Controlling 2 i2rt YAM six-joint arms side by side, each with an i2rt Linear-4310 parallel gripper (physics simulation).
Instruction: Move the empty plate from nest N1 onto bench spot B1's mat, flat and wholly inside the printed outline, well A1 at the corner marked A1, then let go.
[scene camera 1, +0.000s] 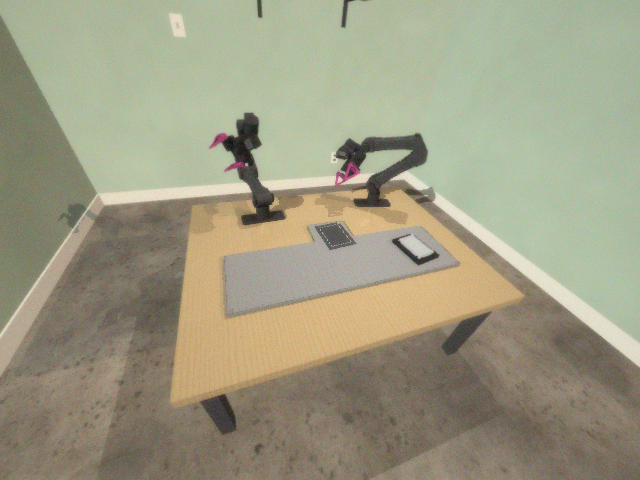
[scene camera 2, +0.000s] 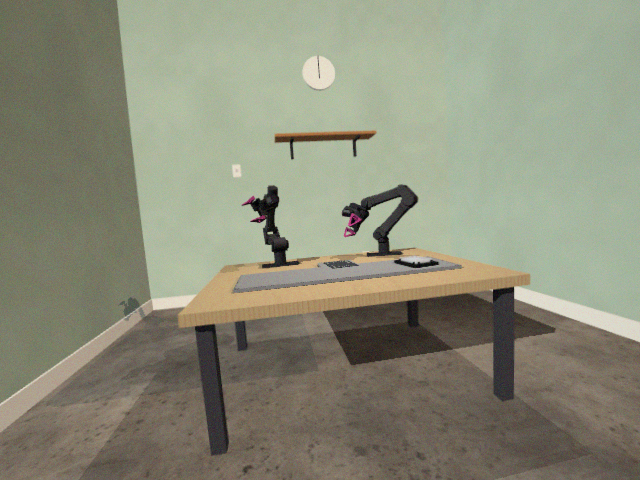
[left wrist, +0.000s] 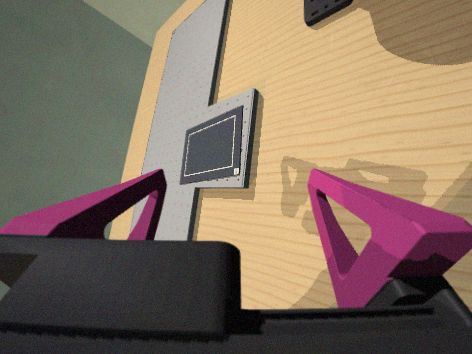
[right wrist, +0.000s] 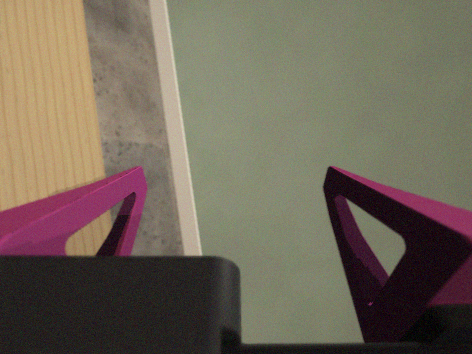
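Where they show: left gripper, fingertip midpoint: (scene camera 1: 340, 182) (scene camera 2: 346, 231) (left wrist: 237, 177); right gripper, fingertip midpoint: (scene camera 1: 217, 160) (scene camera 2: 246, 213) (right wrist: 235, 176); left arm's base, link origin: (scene camera 1: 371, 203) (scene camera 2: 384, 254); right arm's base, link origin: (scene camera 1: 263, 218) (scene camera 2: 280, 265).
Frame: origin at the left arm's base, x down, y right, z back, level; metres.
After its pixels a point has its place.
A white plate (scene camera 1: 416, 246) {x -0.037, y -0.074, z -0.413 m} (scene camera 2: 416, 259) {x -0.039, y -0.073, z -0.441 m} lies flat in a black nest (scene camera 1: 427, 259) {x -0.023, y -0.098, z -0.479 m} (scene camera 2: 416, 265) {x -0.023, y -0.057, z -0.496 m} at the right of the grey board. The dark mat (scene camera 1: 334, 235) {x -0.014, y 0.263, z -0.304 m} (scene camera 2: 340, 264) {x -0.015, y 0.259, z -0.316 m} (left wrist: 210, 148) {x -0.015, y 0.261, z -0.291 m} with its printed white outline lies on the board's rear extension. A small white corner mark (left wrist: 236, 171) {x -0.015, y 0.228, z -0.207 m} shows at the outline's lower right in the left wrist view. My left gripper (scene camera 1: 341, 180) {x -0.156, y 0.213, z -0.068 m} (scene camera 2: 346, 233) {x -0.156, y 0.213, z -0.068 m} (left wrist: 237, 177) {x -0.156, y 0.213, z -0.068 m} is open and empty, in the air behind the mat. My right gripper (scene camera 1: 217, 157) {x -0.296, y 0.740, z -0.182 m} (scene camera 2: 246, 212) {x -0.296, y 0.740, z -0.182 m} (right wrist: 235, 176) {x -0.296, y 0.740, z -0.182 m} is open and empty, high above the table's rear left, pointing away from the board.
The flat grey board (scene camera 1: 279, 279) {x -0.013, y 0.502, z -0.552 m} (scene camera 2: 289, 279) {x -0.017, y 0.466, z -0.590 m} (left wrist: 175, 85) {x -0.013, y 0.431, z -0.532 m} runs across the wooden table (scene camera 1: 330, 330) {x 0.000, y 0.345, z -0.754 m} (scene camera 2: 361, 297) {x 0.011, y 0.199, z -0.797 m} (left wrist: 280, 120) {x 0.000, y 0.322, z -0.159 m}. The arm bases (scene camera 1: 263, 217) {x -0.025, y 0.581, z -0.178 m} (scene camera 1: 372, 202) {x -0.024, y 0.010, z -0.030 m} stand along the table's rear. A wall shelf (scene camera 2: 325, 136) hangs high behind them.
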